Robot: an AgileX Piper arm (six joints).
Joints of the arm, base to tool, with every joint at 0 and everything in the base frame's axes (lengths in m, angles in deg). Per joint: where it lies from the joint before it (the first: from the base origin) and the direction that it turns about. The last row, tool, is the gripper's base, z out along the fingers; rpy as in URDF.
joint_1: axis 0 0 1 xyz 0 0 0.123
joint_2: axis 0 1 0 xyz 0 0 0
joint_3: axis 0 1 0 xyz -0.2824 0 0.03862
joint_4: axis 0.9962 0 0.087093 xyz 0.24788 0 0.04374
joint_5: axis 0 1 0 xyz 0 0 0
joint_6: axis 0.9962 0 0.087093 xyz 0.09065 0 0.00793
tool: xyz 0 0 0 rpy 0 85.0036 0
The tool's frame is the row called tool.
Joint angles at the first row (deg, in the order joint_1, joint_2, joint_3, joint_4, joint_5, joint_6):
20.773 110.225 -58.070 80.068 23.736 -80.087
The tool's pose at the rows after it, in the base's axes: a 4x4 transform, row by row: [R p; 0 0 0 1], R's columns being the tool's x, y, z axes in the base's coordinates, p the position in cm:
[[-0.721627 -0.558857 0.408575 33.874], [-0.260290 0.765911 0.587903 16.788], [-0.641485 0.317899 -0.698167 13.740], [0 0 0 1]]
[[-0.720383 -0.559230 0.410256 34.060], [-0.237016 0.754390 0.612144 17.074], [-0.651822 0.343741 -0.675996 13.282], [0 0 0 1]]
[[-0.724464 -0.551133 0.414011 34.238], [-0.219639 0.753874 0.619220 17.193], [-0.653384 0.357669 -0.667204 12.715], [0 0 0 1]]
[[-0.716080 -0.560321 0.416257 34.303], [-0.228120 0.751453 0.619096 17.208], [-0.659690 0.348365 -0.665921 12.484], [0 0 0 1]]
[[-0.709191 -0.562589 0.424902 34.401], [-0.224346 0.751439 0.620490 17.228], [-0.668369 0.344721 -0.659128 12.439], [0 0 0 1]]
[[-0.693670 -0.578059 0.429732 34.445], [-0.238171 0.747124 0.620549 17.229], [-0.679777 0.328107 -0.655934 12.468], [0 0 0 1]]
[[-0.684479 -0.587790 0.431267 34.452], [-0.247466 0.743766 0.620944 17.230], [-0.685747 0.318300 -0.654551 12.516], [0 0 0 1]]
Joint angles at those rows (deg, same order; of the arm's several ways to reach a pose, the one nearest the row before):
20.773 111.208 -58.292 85.817 23.945 -84.637
20.774 112.422 -58.373 91.435 25.276 -89.439
20.774 113.589 -58.422 95.103 25.712 -92.381
20.773 114.016 -58.422 96.311 25.712 -94.414
20.773 114.204 -58.423 98.158 25.712 -96.391
20.773 114.204 -58.424 98.915 25.660 -98.392
20.773 114.141 -58.422 99.067 25.660 -99.318

